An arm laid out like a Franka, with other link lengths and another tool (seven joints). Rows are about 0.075 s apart.
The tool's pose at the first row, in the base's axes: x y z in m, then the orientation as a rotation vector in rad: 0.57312, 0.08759, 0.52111, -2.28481, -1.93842, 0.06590
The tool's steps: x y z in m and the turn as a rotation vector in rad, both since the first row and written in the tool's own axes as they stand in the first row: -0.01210, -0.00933, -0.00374, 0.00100, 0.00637, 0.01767; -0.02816, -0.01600, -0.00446, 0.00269, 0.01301, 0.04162; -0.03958, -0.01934, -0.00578, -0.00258, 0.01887, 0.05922; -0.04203, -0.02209, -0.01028, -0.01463, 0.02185, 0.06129; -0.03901, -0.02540, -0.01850, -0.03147, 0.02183, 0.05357; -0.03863, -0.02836, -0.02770, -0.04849, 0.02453, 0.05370
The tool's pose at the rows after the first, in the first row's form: 0.56245, 0.07684, 0.52537, -2.29887, -1.91487, 0.06142; 0.55334, 0.06203, 0.52604, -2.31818, -1.88359, 0.05798; 0.54834, 0.05121, 0.52713, -2.33584, -1.86297, 0.04811; 0.54581, 0.04886, 0.53181, -2.34416, -1.86459, 0.03336; 0.54412, 0.05168, 0.54057, -2.34739, -1.88108, 0.01630; 0.54245, 0.05177, 0.55010, -2.35696, -1.88719, -0.00335
